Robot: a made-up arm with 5 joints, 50 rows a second.
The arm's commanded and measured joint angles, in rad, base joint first. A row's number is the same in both.
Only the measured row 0 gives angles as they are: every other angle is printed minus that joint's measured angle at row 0.
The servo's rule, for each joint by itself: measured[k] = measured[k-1] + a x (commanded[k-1-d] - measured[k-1]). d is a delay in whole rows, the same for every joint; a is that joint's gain. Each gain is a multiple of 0.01, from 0.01 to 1. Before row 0 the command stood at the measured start. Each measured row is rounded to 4 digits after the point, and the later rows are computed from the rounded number. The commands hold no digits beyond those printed.
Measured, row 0:
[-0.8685 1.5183 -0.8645 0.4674 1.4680]
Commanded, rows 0 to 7:
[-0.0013 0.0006 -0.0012 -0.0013 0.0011]
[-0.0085 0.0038 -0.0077 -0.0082 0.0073]
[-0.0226 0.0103 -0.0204 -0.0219 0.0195]
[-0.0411 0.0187 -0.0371 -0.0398 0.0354]
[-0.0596 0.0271 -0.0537 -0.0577 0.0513]
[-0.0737 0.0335 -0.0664 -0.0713 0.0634]
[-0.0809 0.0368 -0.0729 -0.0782 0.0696]
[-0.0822 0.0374 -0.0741 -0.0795 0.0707]
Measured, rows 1 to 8:
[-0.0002 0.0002 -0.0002 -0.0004 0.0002]
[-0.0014 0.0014 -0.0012 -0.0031 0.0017]
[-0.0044 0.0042 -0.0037 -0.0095 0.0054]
[-0.0095 0.0088 -0.0080 -0.0198 0.0117]
[-0.0165 0.0147 -0.0139 -0.0327 0.0200]
[-0.0245 0.0207 -0.0207 -0.0458 0.0291]
[-0.0324 0.0259 -0.0275 -0.0568 0.0376]
[-0.0394 0.0296 -0.0336 -0.0645 0.0446]
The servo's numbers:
d 0
a 0.14 0.32 0.13 0.34 0.21

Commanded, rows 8 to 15:
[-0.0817 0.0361 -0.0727 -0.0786 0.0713]
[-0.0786 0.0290 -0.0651 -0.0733 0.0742]
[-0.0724 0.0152 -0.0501 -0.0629 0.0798]
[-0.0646 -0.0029 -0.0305 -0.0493 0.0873]
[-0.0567 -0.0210 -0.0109 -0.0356 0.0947]
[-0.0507 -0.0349 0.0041 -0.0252 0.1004]
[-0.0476 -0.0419 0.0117 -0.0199 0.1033]
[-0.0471 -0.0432 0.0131 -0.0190 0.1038]
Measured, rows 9 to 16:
[-0.0453 0.0317 -0.0387 -0.0693 0.0502]
[-0.0500 0.0308 -0.0421 -0.0707 0.0552]
[-0.0531 0.0258 -0.0431 -0.0680 0.0604]
[-0.0547 0.0166 -0.0415 -0.0616 0.0660]
[-0.0550 0.0046 -0.0375 -0.0528 0.0720]
[-0.0544 -0.0080 -0.0321 -0.0434 0.0780]
[-0.0534 -0.0188 -0.0264 -0.0354 0.0833]
[-0.0525 -0.0266 -0.0213 -0.0298 0.0876]

